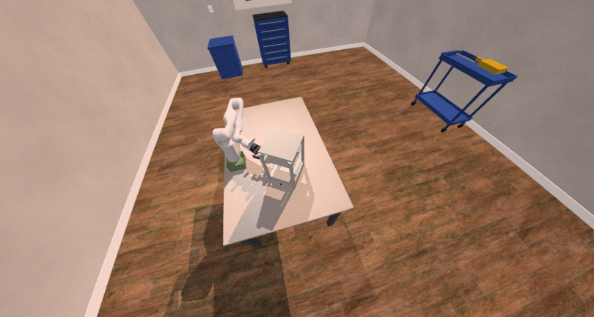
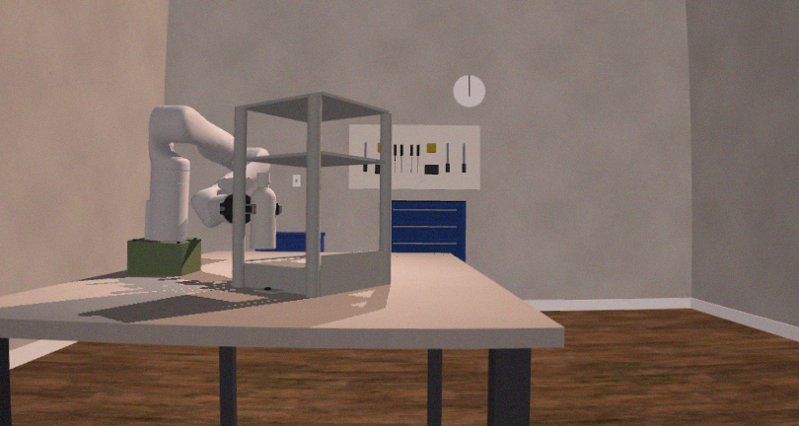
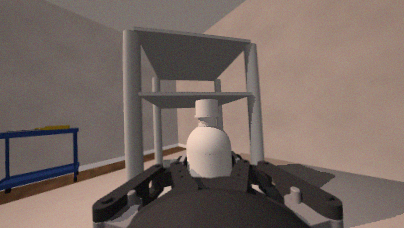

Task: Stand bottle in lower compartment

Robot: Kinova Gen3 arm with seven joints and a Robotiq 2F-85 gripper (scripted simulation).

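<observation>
Now: hand 12 cm short of the grey shelving unit, 10 cm to the left of it and 3 cm below it. Also, from my hand: white bottle: 2 cm above.
</observation>
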